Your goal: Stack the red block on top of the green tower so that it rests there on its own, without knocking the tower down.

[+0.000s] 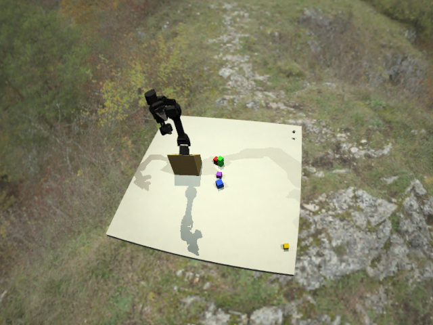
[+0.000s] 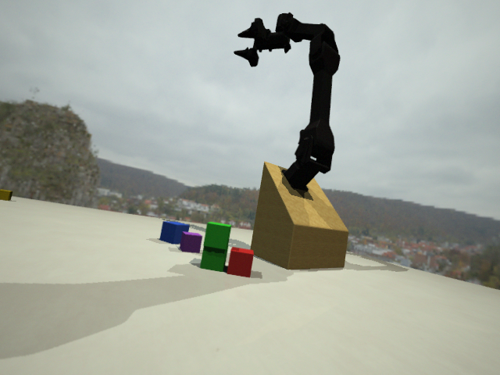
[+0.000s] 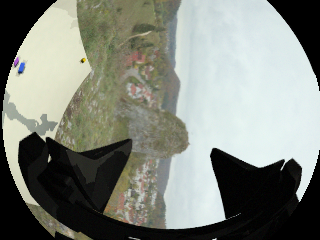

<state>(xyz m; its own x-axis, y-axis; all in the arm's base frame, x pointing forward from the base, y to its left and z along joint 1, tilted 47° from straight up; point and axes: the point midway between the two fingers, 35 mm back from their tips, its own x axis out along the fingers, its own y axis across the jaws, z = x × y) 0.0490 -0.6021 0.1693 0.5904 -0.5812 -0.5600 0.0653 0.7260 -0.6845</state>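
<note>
Right now my gripper tip is 73 cm above the red block, 42 cm to the right of it and 11 cm short of it. Also, from my gripper tip: purple block 73 cm below, 28 cm to the left, 14 cm ahead; then yellow block 74 cm below, 60 cm ahead, 28 cm to the right; then blue block 73 cm below, 19 cm to the left, 15 cm ahead.
</note>
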